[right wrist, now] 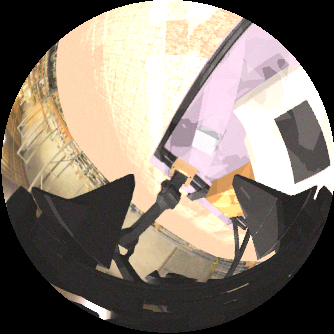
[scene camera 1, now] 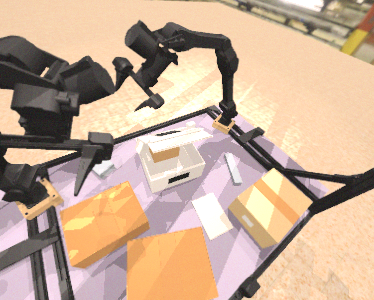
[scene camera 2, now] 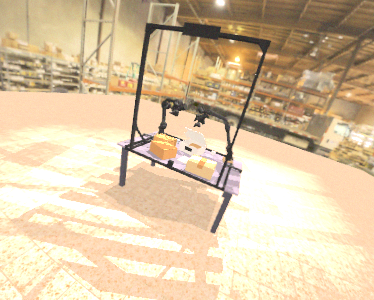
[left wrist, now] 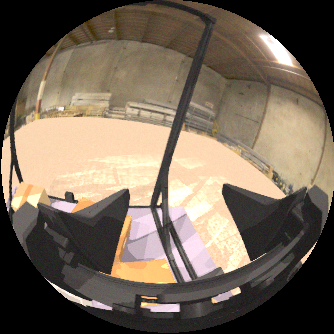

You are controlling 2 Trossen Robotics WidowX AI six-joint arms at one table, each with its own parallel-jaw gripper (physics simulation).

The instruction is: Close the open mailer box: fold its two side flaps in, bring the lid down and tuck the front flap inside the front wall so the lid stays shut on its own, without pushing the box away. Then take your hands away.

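Places are measured from the left arm's base along level axes (x ahead, y left, z up), in metres.
Pixels of known places: left gripper, between the fingertips: (scene camera 1: 35, 198) (scene camera 2: 166, 110) (left wrist: 176, 191); right gripper, between the fingertips: (right wrist: 186, 179) (scene camera 1: 125, 101) (scene camera 2: 193, 124); left arm's base, origin of its link: (right wrist: 179, 176) (scene camera 1: 35, 196) (scene camera 2: 160, 133); right arm's base, origin of its link: (scene camera 1: 224, 121) (scene camera 2: 228, 159).
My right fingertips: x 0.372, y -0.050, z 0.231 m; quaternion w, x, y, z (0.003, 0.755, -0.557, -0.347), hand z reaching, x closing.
Observation:
For each thing: its middle in the pictures, then the offset to it from my right fingertips.
- brown block, middle of its body: (scene camera 1: 164, 149) dx +0.089, dy -0.100, dz -0.244 m
- taped carton, middle of its body: (scene camera 1: 268, 204) (left wrist: 28, 203) (scene camera 2: 201, 166) dx +0.167, dy -0.584, dz -0.227 m
- white sheet, middle of its body: (scene camera 1: 211, 214) dx +0.007, dy -0.435, dz -0.275 m
- pale bar, middle of its body: (scene camera 1: 232, 168) dx +0.249, dy -0.391, dz -0.269 m
- small grey block, middle of its body: (right wrist: 205, 139) (scene camera 1: 102, 166) dx -0.151, dy +0.021, dz -0.260 m
The white mailer box (scene camera 1: 162, 183) (right wrist: 265, 150) stands open on the table, a black patch on its front wall. Its lid (scene camera 1: 182, 139) (scene camera 2: 196, 135) is raised at the back and leans over the rear of the box. A brown block (scene camera 1: 166, 154) shows inside under the lid. I cannot clearly make out the side flaps. My left gripper (scene camera 2: 175, 114) (left wrist: 176, 191) is open and empty, raised to the left of the box in scene camera 1, where one finger shows fully. My right gripper (scene camera 1: 126, 100) (scene camera 2: 199, 124) is open and empty, above and behind the box, apart from it.
Two orange boxes (scene camera 1: 102, 220) (scene camera 1: 170, 265) lie in front of the mailer box, and a taped carton (scene camera 1: 270, 207) at front right. A white sheet (scene camera 1: 212, 216), a pale bar (scene camera 1: 233, 169) and a small grey block (scene camera 1: 103, 169) lie nearby. Black frame rails (scene camera 1: 165, 121) edge the table.

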